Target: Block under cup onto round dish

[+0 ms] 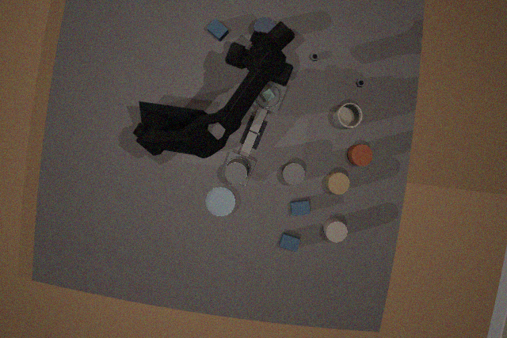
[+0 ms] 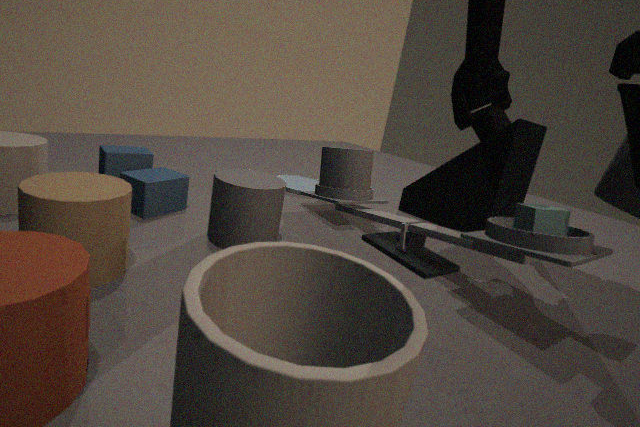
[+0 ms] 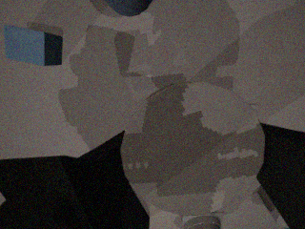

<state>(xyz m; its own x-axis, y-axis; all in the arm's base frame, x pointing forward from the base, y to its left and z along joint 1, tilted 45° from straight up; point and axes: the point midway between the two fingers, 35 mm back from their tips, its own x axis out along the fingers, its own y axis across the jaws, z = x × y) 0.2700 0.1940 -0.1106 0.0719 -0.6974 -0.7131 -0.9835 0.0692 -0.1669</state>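
Right now the teal block is 50 mm ahead of my gripper tip, 60 mm to the right of it and 50 mm below it. The rest, counted from my gripper tip: orange cup (370 mm ahead, 180 mm to the right, 100 mm below); blue-grey cylinder (160 mm to the left, 100 mm below); small balance (30 mm ahead, 190 mm to the right, 100 mm below).
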